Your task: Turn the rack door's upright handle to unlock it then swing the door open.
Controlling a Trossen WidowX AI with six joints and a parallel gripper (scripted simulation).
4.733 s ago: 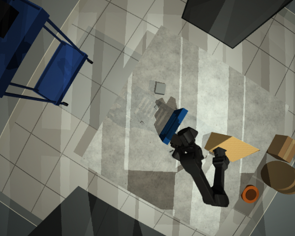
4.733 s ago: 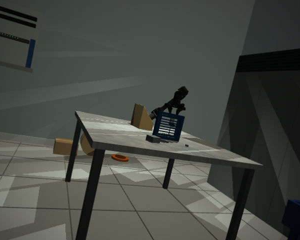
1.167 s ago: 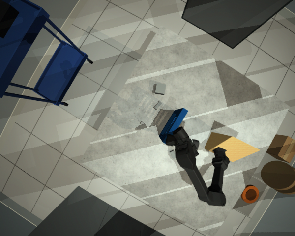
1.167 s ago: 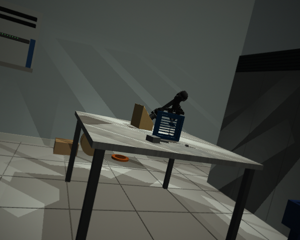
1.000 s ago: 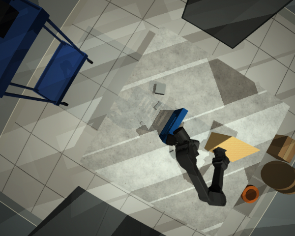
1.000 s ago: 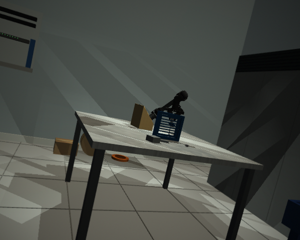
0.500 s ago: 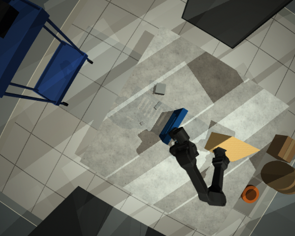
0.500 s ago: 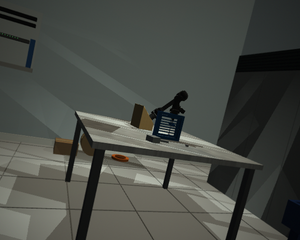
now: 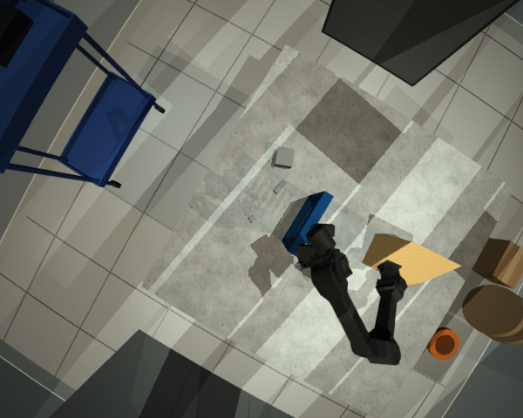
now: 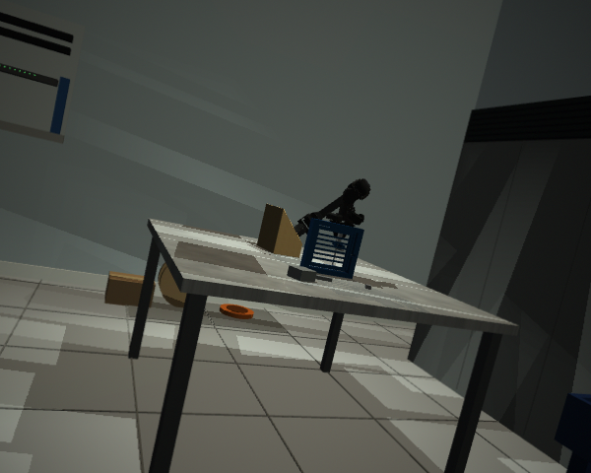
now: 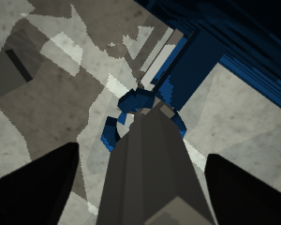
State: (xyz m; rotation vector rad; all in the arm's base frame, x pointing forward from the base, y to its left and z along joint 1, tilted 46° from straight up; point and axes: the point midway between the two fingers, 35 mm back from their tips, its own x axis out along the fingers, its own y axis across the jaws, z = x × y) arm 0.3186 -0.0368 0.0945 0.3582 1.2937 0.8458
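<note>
Right now the grey handle is 30 mm below my gripper tip and 10 mm to the right of it.
</note>
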